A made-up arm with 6 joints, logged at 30 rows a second.
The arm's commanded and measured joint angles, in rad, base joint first. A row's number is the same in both.
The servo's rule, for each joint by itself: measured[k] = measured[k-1] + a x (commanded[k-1-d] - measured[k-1]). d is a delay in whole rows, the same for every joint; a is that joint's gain. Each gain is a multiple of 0.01, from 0.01 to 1. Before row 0 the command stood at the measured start. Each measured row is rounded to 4 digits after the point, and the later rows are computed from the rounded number. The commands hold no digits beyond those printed.
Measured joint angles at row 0: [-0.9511, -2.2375, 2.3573, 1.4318, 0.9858, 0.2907]
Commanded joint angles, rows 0 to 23: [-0.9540, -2.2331, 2.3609, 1.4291, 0.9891, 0.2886]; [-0.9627, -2.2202, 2.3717, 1.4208, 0.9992, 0.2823]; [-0.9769, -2.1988, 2.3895, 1.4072, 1.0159, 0.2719]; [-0.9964, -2.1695, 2.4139, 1.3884, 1.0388, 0.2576]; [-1.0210, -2.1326, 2.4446, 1.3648, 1.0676, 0.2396]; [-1.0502, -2.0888, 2.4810, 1.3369, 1.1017, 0.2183]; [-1.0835, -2.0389, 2.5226, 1.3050, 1.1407, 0.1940]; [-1.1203, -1.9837, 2.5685, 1.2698, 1.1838, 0.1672]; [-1.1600, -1.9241, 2.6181, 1.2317, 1.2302, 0.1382]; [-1.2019, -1.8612, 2.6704, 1.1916, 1.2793, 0.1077]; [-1.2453, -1.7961, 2.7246, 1.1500, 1.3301, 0.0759]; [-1.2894, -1.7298, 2.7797, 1.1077, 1.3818, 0.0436]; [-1.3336, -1.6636, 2.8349, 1.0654, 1.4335, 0.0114]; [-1.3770, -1.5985, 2.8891, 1.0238, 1.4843, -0.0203]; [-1.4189, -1.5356, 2.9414, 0.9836, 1.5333, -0.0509]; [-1.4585, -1.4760, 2.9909, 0.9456, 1.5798, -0.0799]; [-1.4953, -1.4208, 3.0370, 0.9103, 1.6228, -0.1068]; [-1.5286, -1.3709, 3.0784, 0.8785, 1.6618, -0.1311]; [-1.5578, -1.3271, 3.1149, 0.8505, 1.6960, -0.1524]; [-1.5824, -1.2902, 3.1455, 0.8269, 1.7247, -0.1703]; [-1.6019, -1.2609, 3.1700, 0.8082, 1.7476, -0.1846]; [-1.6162, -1.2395, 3.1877, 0.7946, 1.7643, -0.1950]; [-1.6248, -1.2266, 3.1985, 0.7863, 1.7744, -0.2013]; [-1.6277, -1.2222, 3.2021, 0.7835, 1.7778, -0.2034]
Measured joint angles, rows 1 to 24: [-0.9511, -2.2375, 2.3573, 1.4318, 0.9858, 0.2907]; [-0.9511, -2.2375, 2.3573, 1.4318, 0.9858, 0.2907]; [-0.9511, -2.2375, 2.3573, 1.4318, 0.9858, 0.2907]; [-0.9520, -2.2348, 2.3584, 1.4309, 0.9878, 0.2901]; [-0.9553, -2.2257, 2.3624, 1.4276, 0.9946, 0.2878]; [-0.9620, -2.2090, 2.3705, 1.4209, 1.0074, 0.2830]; [-0.9727, -2.1845, 2.3835, 1.4102, 1.0262, 0.2754]; [-0.9877, -2.1523, 2.4018, 1.3952, 1.0510, 0.2647]; [-1.0071, -2.1129, 2.4256, 1.3760, 1.0814, 0.2508]; [-1.0308, -2.0670, 2.4547, 1.3526, 1.1170, 0.2338]; [-1.0585, -2.0154, 2.4888, 1.3253, 1.1571, 0.2138]; [-1.0900, -1.9588, 2.5276, 1.2944, 1.2010, 0.1911]; [-1.1247, -1.8983, 2.5704, 1.2605, 1.2480, 0.1661]; [-1.1621, -1.8349, 2.6167, 1.2240, 1.2973, 0.1390]; [-1.2016, -1.7697, 2.6656, 1.1856, 1.3480, 0.1104]; [-1.2425, -1.7039, 2.7164, 1.1459, 1.3993, 0.0807]; [-1.2842, -1.6386, 2.7682, 1.1056, 1.4503, 0.0504]; [-1.3260, -1.5747, 2.8202, 1.0653, 1.5001, 0.0200]; [-1.3671, -1.5135, 2.8714, 1.0258, 1.5479, -0.0100]; [-1.4068, -1.4560, 2.9211, 0.9877, 1.5928, -0.0390]; [-1.4446, -1.4032, 2.9683, 0.9517, 1.6342, -0.0666]; [-1.4797, -1.3560, 3.0123, 0.9183, 1.6713, -0.0923]; [-1.5115, -1.3152, 3.0523, 0.8881, 1.7033, -0.1157]; [-1.5395, -1.2815, 3.0876, 0.8617, 1.7299, -0.1364]
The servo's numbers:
d 3
a 0.31 0.62 0.30 0.33 0.60 0.30

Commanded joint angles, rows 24 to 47: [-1.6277, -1.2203, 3.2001, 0.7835, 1.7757, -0.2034]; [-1.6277, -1.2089, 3.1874, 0.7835, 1.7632, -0.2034]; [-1.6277, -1.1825, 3.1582, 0.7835, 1.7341, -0.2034]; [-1.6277, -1.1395, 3.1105, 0.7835, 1.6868, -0.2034]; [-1.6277, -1.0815, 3.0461, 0.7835, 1.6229, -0.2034]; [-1.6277, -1.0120, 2.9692, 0.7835, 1.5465, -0.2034]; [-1.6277, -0.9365, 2.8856, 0.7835, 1.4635, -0.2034]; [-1.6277, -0.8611, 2.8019, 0.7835, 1.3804, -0.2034]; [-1.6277, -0.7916, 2.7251, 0.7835, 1.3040, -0.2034]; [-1.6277, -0.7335, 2.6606, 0.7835, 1.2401, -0.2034]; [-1.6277, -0.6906, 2.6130, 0.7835, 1.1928, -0.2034]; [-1.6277, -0.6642, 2.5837, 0.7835, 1.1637, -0.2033]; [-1.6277, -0.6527, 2.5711, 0.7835, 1.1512, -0.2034]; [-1.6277, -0.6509, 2.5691, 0.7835, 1.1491, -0.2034]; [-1.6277, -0.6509, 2.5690, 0.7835, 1.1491, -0.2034]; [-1.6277, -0.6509, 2.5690, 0.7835, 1.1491, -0.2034]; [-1.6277, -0.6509, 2.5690, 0.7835, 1.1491, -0.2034]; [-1.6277, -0.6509, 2.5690, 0.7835, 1.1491, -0.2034]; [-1.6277, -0.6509, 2.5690, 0.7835, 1.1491, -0.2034]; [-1.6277, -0.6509, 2.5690, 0.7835, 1.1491, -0.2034]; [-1.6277, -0.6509, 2.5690, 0.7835, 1.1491, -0.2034]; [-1.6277, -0.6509, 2.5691, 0.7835, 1.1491, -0.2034]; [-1.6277, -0.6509, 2.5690, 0.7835, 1.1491, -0.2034]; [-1.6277, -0.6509, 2.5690, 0.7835, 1.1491, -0.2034]
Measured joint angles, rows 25 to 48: [-1.5633, -1.2555, 3.1176, 0.8396, 1.7505, -0.1540]; [-1.5824, -1.2376, 3.1419, 0.8220, 1.7648, -0.1682]; [-1.5964, -1.2281, 3.1600, 0.8093, 1.7726, -0.1788]; [-1.6061, -1.2233, 3.1720, 0.8008, 1.7745, -0.1862]; [-1.6128, -1.2144, 3.1766, 0.7951, 1.7677, -0.1914]; [-1.6174, -1.1946, 3.1711, 0.7913, 1.7475, -0.1950]; [-1.6206, -1.1604, 3.1529, 0.7887, 1.7111, -0.1975]; [-1.6228, -1.1115, 3.1209, 0.7870, 1.6582, -0.1993]; [-1.6243, -1.0498, 3.0754, 0.7858, 1.5912, -0.2005]; [-1.6254, -0.9796, 3.0185, 0.7850, 1.5146, -0.2014]; [-1.6261, -0.9061, 2.9535, 0.7845, 1.4341, -0.2020]; [-1.6266, -0.8351, 2.8850, 0.7842, 1.3560, -0.2024]; [-1.6269, -0.7721, 2.8177, 0.7840, 1.2865, -0.2027]; [-1.6271, -0.7216, 2.7563, 0.7838, 1.2303, -0.2029]; [-1.6273, -0.6860, 2.7045, 0.7837, 1.1903, -0.2030]; [-1.6274, -0.6654, 2.6645, 0.7836, 1.1668, -0.2031]; [-1.6275, -0.6564, 2.6359, 0.7836, 1.1562, -0.2032]; [-1.6276, -0.6530, 2.6158, 0.7836, 1.1519, -0.2033]; [-1.6276, -0.6517, 2.6018, 0.7836, 1.1502, -0.2033]; [-1.6276, -0.6512, 2.5920, 0.7836, 1.1495, -0.2033]; [-1.6276, -0.6510, 2.5851, 0.7836, 1.1493, -0.2033]; [-1.6276, -0.6509, 2.5803, 0.7836, 1.1492, -0.2033]; [-1.6276, -0.6509, 2.5769, 0.7836, 1.1491, -0.2033]; [-1.6276, -0.6509, 2.5745, 0.7836, 1.1491, -0.2033]
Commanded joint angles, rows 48 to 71: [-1.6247, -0.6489, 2.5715, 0.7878, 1.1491, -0.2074]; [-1.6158, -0.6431, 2.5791, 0.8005, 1.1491, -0.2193]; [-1.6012, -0.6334, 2.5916, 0.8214, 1.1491, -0.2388]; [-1.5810, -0.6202, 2.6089, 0.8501, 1.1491, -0.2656]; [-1.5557, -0.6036, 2.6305, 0.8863, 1.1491, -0.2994]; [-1.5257, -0.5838, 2.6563, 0.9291, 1.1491, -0.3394]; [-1.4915, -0.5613, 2.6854, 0.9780, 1.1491, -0.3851]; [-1.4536, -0.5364, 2.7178, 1.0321, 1.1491, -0.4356]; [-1.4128, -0.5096, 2.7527, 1.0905, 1.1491, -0.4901]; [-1.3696, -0.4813, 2.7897, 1.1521, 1.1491, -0.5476]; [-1.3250, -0.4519, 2.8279, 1.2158, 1.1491, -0.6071]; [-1.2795, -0.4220, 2.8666, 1.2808, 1.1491, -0.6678]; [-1.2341, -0.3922, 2.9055, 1.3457, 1.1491, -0.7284]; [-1.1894, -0.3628, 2.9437, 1.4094, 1.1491, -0.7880]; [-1.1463, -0.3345, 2.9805, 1.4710, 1.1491, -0.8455]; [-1.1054, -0.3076, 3.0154, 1.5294, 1.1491, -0.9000]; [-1.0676, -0.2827, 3.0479, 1.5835, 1.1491, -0.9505]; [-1.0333, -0.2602, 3.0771, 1.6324, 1.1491, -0.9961]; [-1.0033, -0.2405, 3.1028, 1.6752, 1.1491, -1.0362]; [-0.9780, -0.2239, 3.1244, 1.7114, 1.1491, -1.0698]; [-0.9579, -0.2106, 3.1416, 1.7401, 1.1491, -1.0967]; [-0.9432, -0.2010, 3.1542, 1.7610, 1.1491, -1.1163]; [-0.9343, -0.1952, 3.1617, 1.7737, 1.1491, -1.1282]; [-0.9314, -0.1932, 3.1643, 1.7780, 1.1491, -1.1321]
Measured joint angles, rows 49 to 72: [-1.6276, -0.6509, 2.5729, 0.7836, 1.1491, -0.2033]; [-1.6276, -0.6509, 2.5717, 0.7836, 1.1491, -0.2033]; [-1.6276, -0.6509, 2.5709, 0.7836, 1.1491, -0.2033]; [-1.6267, -0.6497, 2.5711, 0.7850, 1.1491, -0.2045]; [-1.6233, -0.6456, 2.5735, 0.7901, 1.1491, -0.2089]; [-1.6164, -0.6380, 2.5789, 0.8004, 1.1491, -0.2179]; [-1.6054, -0.6270, 2.5879, 0.8168, 1.1491, -0.2322]; [-1.5900, -0.6125, 2.6007, 0.8397, 1.1491, -0.2524]; [-1.5701, -0.5947, 2.6174, 0.8692, 1.1491, -0.2785]; [-1.5457, -0.5740, 2.6378, 0.9051, 1.1491, -0.3105]; [-1.5171, -0.5507, 2.6618, 0.9470, 1.1491, -0.3480]; [-1.4848, -0.5252, 2.6891, 0.9944, 1.1491, -0.3906]; [-1.4491, -0.4980, 2.7193, 1.0464, 1.1491, -0.4377]; [-1.4106, -0.4694, 2.7519, 1.1023, 1.1491, -0.4885]; [-1.3700, -0.4400, 2.7863, 1.1612, 1.1491, -0.5423]; [-1.3279, -0.4104, 2.8221, 1.2221, 1.1491, -0.5981]; [-1.2850, -0.3809, 2.8586, 1.2839, 1.1491, -0.6551]; [-1.2420, -0.3521, 2.8952, 1.3456, 1.1491, -0.7122]; [-1.1997, -0.3245, 2.9313, 1.4063, 1.1491, -0.7685]; [-1.1587, -0.2986, 2.9663, 1.4648, 1.1491, -0.8231]; [-1.1198, -0.2748, 2.9995, 1.5201, 1.1491, -0.8750]; [-1.0837, -0.2535, 3.0305, 1.5713, 1.1491, -0.9234]; [-1.0509, -0.2351, 3.0587, 1.6175, 1.1491, -0.9673]; [-1.0221, -0.2199, 3.0836, 1.6580, 1.1491, -1.0061]
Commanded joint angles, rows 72 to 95: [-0.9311, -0.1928, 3.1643, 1.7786, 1.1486, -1.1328]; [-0.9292, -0.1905, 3.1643, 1.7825, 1.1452, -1.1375]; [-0.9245, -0.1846, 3.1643, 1.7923, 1.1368, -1.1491]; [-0.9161, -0.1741, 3.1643, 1.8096, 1.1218, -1.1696]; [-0.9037, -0.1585, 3.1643, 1.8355, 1.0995, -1.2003]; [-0.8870, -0.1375, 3.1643, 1.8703, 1.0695, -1.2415]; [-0.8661, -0.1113, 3.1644, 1.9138, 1.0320, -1.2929]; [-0.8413, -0.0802, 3.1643, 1.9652, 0.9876, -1.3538]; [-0.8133, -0.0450, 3.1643, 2.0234, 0.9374, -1.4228]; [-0.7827, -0.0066, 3.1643, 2.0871, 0.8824, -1.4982]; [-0.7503, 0.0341, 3.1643, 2.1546, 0.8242, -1.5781]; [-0.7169, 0.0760, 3.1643, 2.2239, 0.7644, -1.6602]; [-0.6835, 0.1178, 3.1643, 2.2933, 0.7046, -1.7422]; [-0.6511, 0.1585, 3.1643, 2.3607, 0.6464, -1.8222]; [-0.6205, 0.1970, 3.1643, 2.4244, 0.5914, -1.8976]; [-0.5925, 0.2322, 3.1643, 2.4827, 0.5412, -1.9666]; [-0.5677, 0.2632, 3.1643, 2.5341, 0.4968, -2.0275]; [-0.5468, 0.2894, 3.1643, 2.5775, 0.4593, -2.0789]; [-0.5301, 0.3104, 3.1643, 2.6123, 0.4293, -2.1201]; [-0.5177, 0.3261, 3.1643, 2.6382, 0.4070, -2.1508]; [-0.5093, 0.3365, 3.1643, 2.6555, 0.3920, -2.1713]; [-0.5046, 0.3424, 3.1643, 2.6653, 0.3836, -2.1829]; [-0.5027, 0.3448, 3.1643, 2.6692, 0.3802, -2.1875]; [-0.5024, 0.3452, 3.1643, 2.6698, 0.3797, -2.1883]
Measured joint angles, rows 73 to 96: [-0.9976, -0.2082, 3.1048, 1.6920, 1.1491, -1.0392]; [-0.9780, -0.2001, 3.1219, 1.7190, 1.1491, -1.0659]; [-0.9636, -0.1958, 3.1346, 1.7385, 1.1491, -1.0858]; [-0.9535, -0.1939, 3.1435, 1.7517, 1.1488, -1.0999]; [-0.9460, -0.1918, 3.1497, 1.7619, 1.1466, -1.1112]; [-0.9393, -0.1873, 3.1541, 1.7719, 1.1407, -1.1226]; [-0.9321, -0.1791, 3.1572, 1.7843, 1.1294, -1.1367]; [-0.9233, -0.1663, 3.1593, 1.8012, 1.1115, -1.1558]; [-0.9120, -0.1484, 3.1608, 1.8240, 1.0863, -1.1815]; [-0.8978, -0.1254, 3.1619, 1.8536, 1.0537, -1.2149]; [-0.8803, -0.0974, 3.1626, 1.8904, 1.0140, -1.2566]; [-0.8595, -0.0649, 3.1631, 1.9343, 0.9680, -1.3065]; [-0.8357, -0.0288, 3.1635, 1.9847, 0.9166, -1.3640]; [-0.8092, 0.0102, 3.1637, 2.0408, 0.8612, -1.4282]; [-0.7806, 0.0510, 3.1639, 2.1012, 0.8031, -1.4978]; [-0.7505, 0.0924, 3.1640, 2.1646, 0.7440, -1.5711]; [-0.7197, 0.1334, 3.1641, 2.2293, 0.6854, -1.6464]; [-0.6889, 0.1728, 3.1642, 2.2937, 0.6290, -1.7218]; [-0.6590, 0.2096, 3.1642, 2.3561, 0.5763, -1.7952]; [-0.6307, 0.2428, 3.1642, 2.4148, 0.5286, -1.8649]; [-0.6047, 0.2717, 3.1642, 2.4685, 0.4870, -1.9291]; [-0.5816, 0.2957, 3.1642, 2.5160, 0.4524, -1.9864]; [-0.5618, 0.3145, 3.1642, 2.5563, 0.4252, -2.0357]; [-0.5455, 0.3281, 3.1642, 2.5890, 0.4053, -2.0764]
